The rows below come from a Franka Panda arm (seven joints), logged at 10 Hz.
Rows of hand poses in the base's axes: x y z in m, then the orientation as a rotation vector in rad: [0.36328, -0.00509, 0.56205, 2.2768, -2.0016, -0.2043]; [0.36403, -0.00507, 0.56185, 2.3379, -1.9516, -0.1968]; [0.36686, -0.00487, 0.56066, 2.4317, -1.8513, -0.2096]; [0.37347, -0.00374, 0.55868, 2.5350, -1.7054, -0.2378]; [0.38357, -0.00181, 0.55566, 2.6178, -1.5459, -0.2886]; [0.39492, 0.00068, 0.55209, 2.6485, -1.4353, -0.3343]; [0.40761, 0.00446, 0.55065, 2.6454, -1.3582, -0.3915]
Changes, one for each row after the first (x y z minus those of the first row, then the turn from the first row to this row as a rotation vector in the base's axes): [0.00075, 0.00002, -0.00020, 0.0107, -0.0132, 0.0502]; [0.00358, 0.00022, -0.00139, 0.0322, -0.0151, 0.1382]; [0.01019, 0.00135, -0.00337, 0.0551, -0.0016, 0.2532]; [0.02029, 0.00328, -0.00639, 0.0795, 0.0320, 0.3682]; [0.03164, 0.00577, -0.00996, 0.0894, 0.0723, 0.4402]; [0.04433, 0.00955, -0.01140, 0.0961, 0.1250, 0.4828]
